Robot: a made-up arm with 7 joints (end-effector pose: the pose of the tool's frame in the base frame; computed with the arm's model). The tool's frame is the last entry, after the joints. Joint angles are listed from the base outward.
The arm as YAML. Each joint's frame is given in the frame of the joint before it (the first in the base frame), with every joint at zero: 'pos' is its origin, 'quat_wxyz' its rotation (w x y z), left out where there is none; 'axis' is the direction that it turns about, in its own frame. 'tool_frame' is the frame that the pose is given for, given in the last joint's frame.
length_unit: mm
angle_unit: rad
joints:
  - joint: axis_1
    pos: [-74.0, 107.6, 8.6]
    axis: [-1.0, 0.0, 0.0]
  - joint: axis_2
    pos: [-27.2, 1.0, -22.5]
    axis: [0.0, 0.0, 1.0]
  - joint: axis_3
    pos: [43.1, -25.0, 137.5]
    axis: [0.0, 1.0, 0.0]
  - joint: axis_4
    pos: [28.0, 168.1, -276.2]
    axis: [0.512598, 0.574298, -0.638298]
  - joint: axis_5
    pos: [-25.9, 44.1, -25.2]
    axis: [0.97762, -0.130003, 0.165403]
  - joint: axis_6
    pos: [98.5, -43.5, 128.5]
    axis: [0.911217, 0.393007, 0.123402]
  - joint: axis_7
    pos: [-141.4, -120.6, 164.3]
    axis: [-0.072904, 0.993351, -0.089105]
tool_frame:
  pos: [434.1, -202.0, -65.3]
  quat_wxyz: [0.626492, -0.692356, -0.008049, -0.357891]
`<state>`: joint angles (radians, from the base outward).
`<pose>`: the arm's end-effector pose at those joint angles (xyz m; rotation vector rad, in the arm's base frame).
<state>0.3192 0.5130 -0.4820 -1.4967 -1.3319 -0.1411 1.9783</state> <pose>-0.2896 -0.1458 -0.1572 -1.6701 0.1760 -2.4375</pose>
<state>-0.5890 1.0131 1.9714 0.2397 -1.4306 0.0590 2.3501</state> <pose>-0.1634 0.3092 0.5001 1.0630 -0.2791 0.0167</pose>
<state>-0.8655 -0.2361 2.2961 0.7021 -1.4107 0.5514 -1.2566</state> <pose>-0.3554 0.5046 -0.2359 -1.0950 0.3358 1.3844</pose>
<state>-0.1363 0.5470 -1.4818 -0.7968 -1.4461 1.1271 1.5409</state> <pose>0.2056 0.1572 -0.0726 -1.3411 0.2620 -1.0805</pose>
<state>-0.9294 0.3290 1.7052 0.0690 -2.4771 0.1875 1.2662</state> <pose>-0.1115 0.2705 0.3685 2.1806 0.7186 -0.1952</pose>
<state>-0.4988 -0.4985 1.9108 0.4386 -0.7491 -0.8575 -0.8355</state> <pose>0.1801 0.6313 -0.1356 -1.1517 -0.1143 0.7587</pose>
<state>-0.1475 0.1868 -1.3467 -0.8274 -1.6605 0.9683 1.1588</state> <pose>0.0669 0.0605 0.0188 -1.2432 0.5361 -1.8991</pose>
